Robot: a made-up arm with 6 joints. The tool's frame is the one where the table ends. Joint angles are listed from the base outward.
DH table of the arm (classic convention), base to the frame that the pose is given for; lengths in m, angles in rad. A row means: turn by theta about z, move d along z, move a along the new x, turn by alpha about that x. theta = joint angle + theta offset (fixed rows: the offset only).
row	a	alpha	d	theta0
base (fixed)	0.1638	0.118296	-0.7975	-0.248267
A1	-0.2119	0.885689	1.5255	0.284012
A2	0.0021	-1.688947	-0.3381	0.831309
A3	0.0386	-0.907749	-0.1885	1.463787
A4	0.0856	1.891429	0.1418	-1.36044
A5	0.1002	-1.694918	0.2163	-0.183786
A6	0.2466	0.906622	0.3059	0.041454
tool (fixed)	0	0	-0.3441	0.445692
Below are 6 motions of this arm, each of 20 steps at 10 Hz.
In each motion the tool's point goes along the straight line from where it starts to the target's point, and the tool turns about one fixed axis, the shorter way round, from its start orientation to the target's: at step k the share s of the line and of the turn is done. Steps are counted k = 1, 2, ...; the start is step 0. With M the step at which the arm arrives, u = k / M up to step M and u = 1 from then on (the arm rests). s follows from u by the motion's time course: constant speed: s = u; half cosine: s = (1 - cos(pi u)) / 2; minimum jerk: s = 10 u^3 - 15 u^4 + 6 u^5.
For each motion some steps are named. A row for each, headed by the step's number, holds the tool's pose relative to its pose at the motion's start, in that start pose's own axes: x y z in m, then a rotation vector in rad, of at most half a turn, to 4 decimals.
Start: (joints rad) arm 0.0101 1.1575 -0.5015 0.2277 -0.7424 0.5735
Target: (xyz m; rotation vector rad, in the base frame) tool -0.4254 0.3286 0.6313 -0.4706 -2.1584 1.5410
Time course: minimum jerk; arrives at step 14
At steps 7, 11, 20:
7: 0.0416 0.0081 0.1513 -0.2511 -0.3548 -0.0121
11: 0.0775 0.0150 0.2817 -0.4673 -0.6603 -0.0226
20: 0.0833 0.0162 0.3027 -0.5022 -0.7096 -0.0243

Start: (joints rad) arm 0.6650 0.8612 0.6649 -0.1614 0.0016 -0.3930
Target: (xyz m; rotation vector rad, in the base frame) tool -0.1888 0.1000 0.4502 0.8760 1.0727 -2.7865
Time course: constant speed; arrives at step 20
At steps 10, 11, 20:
10: -0.2173 -0.0230 -0.0769 0.1640 0.3179 0.0760
11: -0.2390 -0.0253 -0.0846 0.1804 0.3497 0.0836
20: -0.4345 -0.0459 -0.1538 0.3281 0.6359 0.1520

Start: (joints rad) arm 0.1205 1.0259 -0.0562 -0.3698 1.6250 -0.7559
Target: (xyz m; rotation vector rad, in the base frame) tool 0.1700 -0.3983 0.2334 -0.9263 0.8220 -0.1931
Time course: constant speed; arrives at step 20
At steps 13, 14, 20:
13: 0.0362 0.0382 0.1610 -0.3039 -0.3605 0.1655
14: 0.0390 0.0411 0.1734 -0.3272 -0.3883 0.1782
20: 0.0557 0.0588 0.2477 -0.4675 -0.5546 0.2546

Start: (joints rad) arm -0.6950 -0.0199 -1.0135 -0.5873 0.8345 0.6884
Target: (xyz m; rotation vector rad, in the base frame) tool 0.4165 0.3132 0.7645 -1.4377 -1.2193 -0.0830
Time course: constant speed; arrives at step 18
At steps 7, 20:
7: 0.0509 0.0010 -0.1129 0.0535 0.1671 -0.0627
20: 0.1309 0.0025 -0.2904 0.1376 0.4297 -0.1611

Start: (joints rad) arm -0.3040 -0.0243 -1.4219 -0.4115 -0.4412 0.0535
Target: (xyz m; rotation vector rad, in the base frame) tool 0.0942 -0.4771 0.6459 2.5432 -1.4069 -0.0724
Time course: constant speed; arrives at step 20
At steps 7, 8, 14, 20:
7: -0.0674 -0.1888 -0.0569 0.4326 -0.1223 -0.6314
8: -0.0770 -0.2158 -0.0651 0.4943 -0.1398 -0.7216
14: -0.1348 -0.3776 -0.1139 0.8651 -0.2447 -1.2628
20: -0.1925 -0.5394 -0.1627 1.2359 -0.3495 -1.8040

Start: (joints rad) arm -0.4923 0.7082 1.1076 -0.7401 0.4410 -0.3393
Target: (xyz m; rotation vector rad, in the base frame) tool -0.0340 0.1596 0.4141 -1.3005 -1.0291 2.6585
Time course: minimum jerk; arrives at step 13
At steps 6, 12, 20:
6: -0.1640 0.0789 -0.0483 -0.0056 0.3094 0.4857
12: -0.3816 0.1835 -0.1125 -0.0131 0.7198 1.1297
20: -0.3831 0.1842 -0.1129 -0.0132 0.7227 1.1343

